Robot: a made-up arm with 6 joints. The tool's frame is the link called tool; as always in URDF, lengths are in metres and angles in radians. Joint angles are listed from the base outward.
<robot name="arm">
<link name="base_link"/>
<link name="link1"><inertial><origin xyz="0.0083 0.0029 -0.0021"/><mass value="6.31"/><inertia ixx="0.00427" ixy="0" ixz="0" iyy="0.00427" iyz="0" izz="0.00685"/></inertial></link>
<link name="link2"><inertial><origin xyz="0.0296 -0.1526 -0.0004"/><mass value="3.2"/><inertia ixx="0.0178" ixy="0.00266" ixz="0" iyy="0.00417" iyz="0" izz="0.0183"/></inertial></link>
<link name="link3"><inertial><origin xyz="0.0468 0.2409 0.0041"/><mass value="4.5"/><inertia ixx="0.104" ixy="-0.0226" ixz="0" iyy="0.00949" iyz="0" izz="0.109"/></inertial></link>
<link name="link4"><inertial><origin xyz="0.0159 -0.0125 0.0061"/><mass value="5.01"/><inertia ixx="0.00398" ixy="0" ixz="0" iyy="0.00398" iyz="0" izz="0.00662"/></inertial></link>
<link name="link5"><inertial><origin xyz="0.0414 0.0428 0.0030"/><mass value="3.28"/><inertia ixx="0.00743" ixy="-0.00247" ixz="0" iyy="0.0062" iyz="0" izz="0.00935"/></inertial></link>
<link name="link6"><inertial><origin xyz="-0.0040 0.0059 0.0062"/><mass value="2.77"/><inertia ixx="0.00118" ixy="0" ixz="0" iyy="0.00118" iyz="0" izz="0.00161"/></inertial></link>
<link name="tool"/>
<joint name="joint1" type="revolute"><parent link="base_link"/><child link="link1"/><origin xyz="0 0 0.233" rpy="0 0 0"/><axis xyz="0 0 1"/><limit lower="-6.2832" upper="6.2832"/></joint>
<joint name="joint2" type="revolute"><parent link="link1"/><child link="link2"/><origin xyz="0 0 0" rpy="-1.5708 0 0"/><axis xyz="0 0 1"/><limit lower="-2.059" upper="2.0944"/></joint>
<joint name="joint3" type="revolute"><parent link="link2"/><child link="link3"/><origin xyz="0.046 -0.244 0" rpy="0 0 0"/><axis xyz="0 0 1"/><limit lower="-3.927" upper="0.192"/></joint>
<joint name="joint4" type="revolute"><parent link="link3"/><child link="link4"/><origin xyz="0.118 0.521 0" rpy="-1.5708 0 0"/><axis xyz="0 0 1"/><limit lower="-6.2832" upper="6.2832"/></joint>
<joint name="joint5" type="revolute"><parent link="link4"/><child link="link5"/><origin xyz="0 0 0" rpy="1.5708 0 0"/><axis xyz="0 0 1"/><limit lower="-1.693" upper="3.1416"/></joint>
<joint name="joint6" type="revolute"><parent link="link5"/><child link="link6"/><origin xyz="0.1 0.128 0" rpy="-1.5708 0 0"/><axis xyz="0 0 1"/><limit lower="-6.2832" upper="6.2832"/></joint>
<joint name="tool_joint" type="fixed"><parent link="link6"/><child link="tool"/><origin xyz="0 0 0" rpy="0 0 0"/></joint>
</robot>
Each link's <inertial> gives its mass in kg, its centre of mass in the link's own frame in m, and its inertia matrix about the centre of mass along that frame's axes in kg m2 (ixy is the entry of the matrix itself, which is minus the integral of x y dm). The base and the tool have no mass. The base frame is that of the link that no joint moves.
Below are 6 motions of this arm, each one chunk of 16 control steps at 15 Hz.
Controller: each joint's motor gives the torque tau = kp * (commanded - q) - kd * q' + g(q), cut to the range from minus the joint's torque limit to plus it. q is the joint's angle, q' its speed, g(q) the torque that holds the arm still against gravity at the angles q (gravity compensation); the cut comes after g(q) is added. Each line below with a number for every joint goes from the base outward.
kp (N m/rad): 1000 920 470 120 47 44
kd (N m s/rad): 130 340 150 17 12 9.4
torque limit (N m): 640 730 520 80 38 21
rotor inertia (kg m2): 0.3 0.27 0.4 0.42 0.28 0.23
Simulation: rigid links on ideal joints. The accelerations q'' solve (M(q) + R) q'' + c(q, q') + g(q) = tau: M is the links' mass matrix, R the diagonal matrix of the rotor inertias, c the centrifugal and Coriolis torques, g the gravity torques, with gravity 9.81 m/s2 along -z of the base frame. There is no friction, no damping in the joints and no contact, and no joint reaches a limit. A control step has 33 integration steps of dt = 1/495 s. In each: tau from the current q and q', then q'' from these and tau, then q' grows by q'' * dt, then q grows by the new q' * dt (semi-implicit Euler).
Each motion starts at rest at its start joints. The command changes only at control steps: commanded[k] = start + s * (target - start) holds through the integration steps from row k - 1 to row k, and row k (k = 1, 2, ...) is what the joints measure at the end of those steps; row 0 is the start. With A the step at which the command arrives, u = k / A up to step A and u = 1 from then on. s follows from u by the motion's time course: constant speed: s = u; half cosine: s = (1 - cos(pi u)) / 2; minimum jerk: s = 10 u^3 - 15 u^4 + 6 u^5; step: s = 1 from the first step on.
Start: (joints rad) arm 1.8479 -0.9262 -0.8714 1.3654 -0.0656 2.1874
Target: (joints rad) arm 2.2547 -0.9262 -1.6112 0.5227 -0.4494 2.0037
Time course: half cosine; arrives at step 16
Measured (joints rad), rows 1 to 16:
1: 1.8493 -0.9260 -0.8723 1.3634 -0.0664 2.1871
2: 1.8546 -0.9255 -0.8760 1.3549 -0.0694 2.1856
3: 1.8653 -0.9248 -0.8847 1.3361 -0.0755 2.1824
4: 1.8820 -0.9239 -0.8998 1.3051 -0.0851 2.1770
5: 1.9046 -0.9230 -0.9224 1.2616 -0.0985 2.1693
6: 1.9324 -0.9221 -0.9527 1.2065 -0.1159 2.1594
7: 1.9647 -0.9214 -0.9906 1.1415 -0.1369 2.1474
8: 2.0002 -0.9208 -1.0353 1.0689 -0.1611 2.1337
9: 2.0375 -0.9205 -1.0857 0.9913 -0.1881 2.1187
10: 2.0753 -0.9204 -1.1404 0.9118 -0.2171 2.1030
11: 2.1121 -0.9207 -1.1975 0.8334 -0.2476 2.0871
12: 2.1463 -0.9212 -1.2552 0.7592 -0.2785 2.0716
13: 2.1768 -0.9221 -1.3116 0.6923 -0.3090 2.0571
14: 2.2024 -0.9233 -1.3645 0.6352 -0.3380 2.0442
15: 2.2222 -0.9247 -1.4122 0.5902 -0.3642 2.0333
16: 2.2354 -0.9264 -1.4529 0.5589 -0.3867 2.0248

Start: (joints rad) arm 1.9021 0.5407 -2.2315 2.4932 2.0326 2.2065
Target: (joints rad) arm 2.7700 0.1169 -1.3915 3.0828 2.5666 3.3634
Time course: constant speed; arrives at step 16
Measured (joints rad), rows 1 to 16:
1: 1.9150 0.5359 -2.2223 2.5072 2.0364 2.2210
2: 1.9460 0.5276 -2.2048 2.5320 2.0469 2.2523
3: 1.9898 0.5165 -2.1806 2.5611 2.0635 2.2958
4: 2.0405 0.5030 -2.1507 2.5921 2.0847 2.3480
5: 2.0943 0.4874 -2.1164 2.6247 2.1092 2.4062
6: 2.1489 0.4702 -2.0785 2.6585 2.1359 2.4687
7: 2.2037 0.4514 -2.0379 2.6934 2.1644 2.5341
8: 2.2583 0.4314 -1.9949 2.7291 2.1941 2.6016
9: 2.3128 0.4104 -1.9501 2.7653 2.2247 2.6706
10: 2.3672 0.3884 -1.9039 2.8018 2.2560 2.7405
11: 2.4215 0.3657 -1.8565 2.8385 2.2879 2.8112
12: 2.4758 0.3424 -1.8082 2.8753 2.3201 2.8823
13: 2.5301 0.3185 -1.7590 2.9120 2.3526 2.9538
14: 2.5845 0.2942 -1.7093 2.9488 2.3853 3.0256
15: 2.6388 0.2695 -1.6591 2.9856 2.4182 3.0975
16: 2.6931 0.2445 -1.6084 3.0225 2.4512 3.1695

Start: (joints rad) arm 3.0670 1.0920 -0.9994 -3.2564 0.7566 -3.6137
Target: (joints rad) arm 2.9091 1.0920 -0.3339 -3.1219 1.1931 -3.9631
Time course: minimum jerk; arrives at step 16
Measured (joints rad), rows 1 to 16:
1: 3.0669 1.0920 -0.9992 -3.2563 0.7568 -3.6139
2: 3.0660 1.0918 -0.9977 -3.2557 0.7586 -3.6150
3: 3.0634 1.0913 -0.9931 -3.2540 0.7636 -3.6186
4: 3.0584 1.0906 -0.9833 -3.2503 0.7735 -3.6261
5: 3.0506 1.0898 -0.9663 -3.2442 0.7894 -3.6385
6: 3.0398 1.0890 -0.9410 -3.2357 0.8117 -3.6565
7: 3.0263 1.0883 -0.9069 -3.2247 0.8401 -3.6800
8: 3.0107 1.0879 -0.8644 -3.2118 0.8737 -3.7082
9: 2.9939 1.0878 -0.8149 -3.1976 0.9110 -3.7401
10: 2.9770 1.0881 -0.7602 -3.1830 0.9502 -3.7741
11: 2.9608 1.0887 -0.7029 -3.1687 0.9892 -3.8083
12: 2.9463 1.0896 -0.6458 -3.1556 1.0262 -3.8409
13: 2.9342 1.0906 -0.5915 -3.1445 1.0593 -3.8702
14: 2.9249 1.0917 -0.5426 -3.1358 1.0874 -3.8950
15: 2.9186 1.0928 -0.5007 -3.1296 1.1098 -3.9145
16: 2.9147 1.0936 -0.4663 -3.1258 1.1270 -3.9289

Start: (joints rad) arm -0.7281 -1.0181 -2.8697 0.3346 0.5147 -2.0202
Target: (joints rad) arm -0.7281 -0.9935 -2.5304 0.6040 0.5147 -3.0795
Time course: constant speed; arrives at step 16
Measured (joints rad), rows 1 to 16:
1: -0.7282 -1.0186 -2.8669 0.3395 0.5135 -2.0335
2: -0.7282 -1.0189 -2.8609 0.3494 0.5120 -2.0621
3: -0.7282 -1.0189 -2.8519 0.3625 0.5109 -2.1020
4: -0.7282 -1.0184 -2.8403 0.3772 0.5103 -2.1497
5: -0.7281 -1.0177 -2.8267 0.3929 0.5101 -2.2030
6: -0.7281 -1.0167 -2.8115 0.4091 0.5102 -2.2602
7: -0.7281 -1.0154 -2.7949 0.4256 0.5106 -2.3201
8: -0.7281 -1.0141 -2.7774 0.4423 0.5110 -2.3819
9: -0.7281 -1.0127 -2.7591 0.4590 0.5115 -2.4450
10: -0.7281 -1.0112 -2.7401 0.4758 0.5120 -2.5090
11: -0.7281 -1.0096 -2.7207 0.4926 0.5124 -2.5737
12: -0.7281 -1.0080 -2.7008 0.5094 0.5128 -2.6388
13: -0.7281 -1.0064 -2.6807 0.5263 0.5131 -2.7043
14: -0.7281 -1.0048 -2.6604 0.5431 0.5134 -2.7700
15: -0.7281 -1.0032 -2.6398 0.5599 0.5137 -2.8358
16: -0.7281 -1.0016 -2.6192 0.5768 0.5139 -2.9018

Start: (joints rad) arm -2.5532 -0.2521 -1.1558 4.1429 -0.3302 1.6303
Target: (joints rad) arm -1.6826 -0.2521 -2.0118 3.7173 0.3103 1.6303
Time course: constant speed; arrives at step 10
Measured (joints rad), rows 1 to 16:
1: -2.5272 -0.2501 -1.1675 4.1241 -0.3143 1.6305
2: -2.4733 -0.2481 -1.1930 4.0944 -0.2864 1.6307
3: -2.4028 -0.2465 -1.2304 4.0609 -0.2511 1.6308
4: -2.3235 -0.2453 -1.2775 4.0251 -0.2097 1.6308
5: -2.2400 -0.2444 -1.3324 3.9875 -0.1631 1.6308
6: -2.1543 -0.2437 -1.3934 3.9486 -0.1124 1.6308
7: -2.0676 -0.2431 -1.4593 3.9086 -0.0585 1.6307
8: -1.9804 -0.2427 -1.5291 3.8679 -0.0023 1.6307
9: -1.8928 -0.2424 -1.6020 3.8268 0.0555 1.6307
10: -1.8051 -0.2421 -1.6774 3.7854 0.1144 1.6306
11: -1.7457 -0.2449 -1.7439 3.7614 0.1607 1.6302
12: -1.7145 -0.2482 -1.7990 3.7469 0.1977 1.6299
13: -1.6991 -0.2510 -1.8434 3.7367 0.2279 1.6297
14: -1.6913 -0.2531 -1.8789 3.7297 0.2516 1.6297
15: -1.6873 -0.2545 -1.9070 3.7251 0.2694 1.6297
16: -1.6852 -0.2555 -1.9292 3.7222 0.2824 1.6297

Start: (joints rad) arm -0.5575 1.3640 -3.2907 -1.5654 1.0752 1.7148
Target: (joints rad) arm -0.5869 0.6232 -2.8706 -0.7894 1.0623 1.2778
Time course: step
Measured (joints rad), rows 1 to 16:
1: -0.5651 1.2567 -3.1878 -1.3403 1.0725 1.6274
2: -0.5751 1.1549 -3.1226 -1.1032 1.0723 1.5265
3: -0.5817 1.0663 -3.0758 -0.9616 1.0715 1.4523
4: -0.5850 0.9910 -3.0399 -0.8836 1.0684 1.4000
5: -0.5863 0.9279 -3.0114 -0.8411 1.0645 1.3633
6: -0.5866 0.8753 -2.9881 -0.8179 1.0611 1.3375
7: -0.5867 0.8317 -2.9689 -0.8053 1.0586 1.3195
8: -0.5867 0.7955 -2.9530 -0.7983 1.0570 1.3070
9: -0.5867 0.7656 -2.9396 -0.7945 1.0563 1.2981
10: -0.5868 0.7409 -2.9283 -0.7924 1.0561 1.2920
11: -0.5868 0.7205 -2.9189 -0.7912 1.0563 1.2877
12: -0.5869 0.7036 -2.9110 -0.7905 1.0567 1.2847
13: -0.5869 0.6896 -2.9044 -0.7901 1.0572 1.2826
14: -0.5869 0.6781 -2.8988 -0.7899 1.0578 1.2811
15: -0.5869 0.6686 -2.8942 -0.7898 1.0583 1.2801
16: -0.5869 0.6607 -2.8903 -0.7897 1.0589 1.2794

